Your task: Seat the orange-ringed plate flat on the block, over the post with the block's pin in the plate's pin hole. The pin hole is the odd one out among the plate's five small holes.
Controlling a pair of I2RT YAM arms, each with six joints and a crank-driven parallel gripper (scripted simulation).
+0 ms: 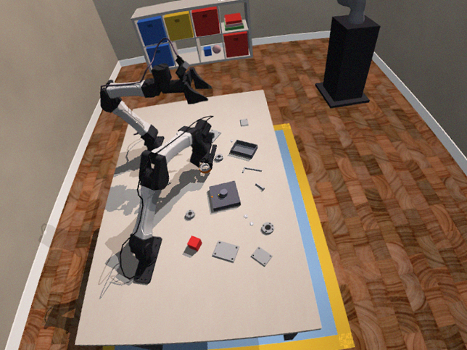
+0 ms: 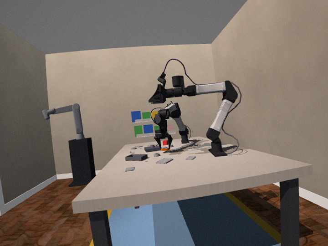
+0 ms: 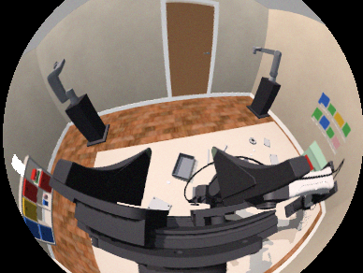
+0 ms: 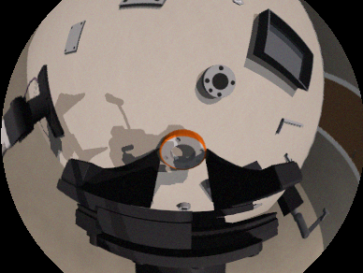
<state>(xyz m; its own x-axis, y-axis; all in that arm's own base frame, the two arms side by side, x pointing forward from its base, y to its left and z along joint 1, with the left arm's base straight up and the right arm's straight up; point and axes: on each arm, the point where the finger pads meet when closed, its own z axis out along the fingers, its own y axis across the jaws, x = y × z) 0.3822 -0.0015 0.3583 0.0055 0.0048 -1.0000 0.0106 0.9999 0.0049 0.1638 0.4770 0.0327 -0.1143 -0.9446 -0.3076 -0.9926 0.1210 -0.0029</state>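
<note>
Now: right hand 180 mm to the left of the dark block, 40 mm short of it and 10 mm above it. Also, from my right hand: hex key: 200 mm ahead, 40 mm to the right, 30 mm below; then dark tray: 210 mm ahead, 90 mm to the left, 30 mm below; then bolt: 240 mm ahead, 170 mm to the right, 30 mm below.
</note>
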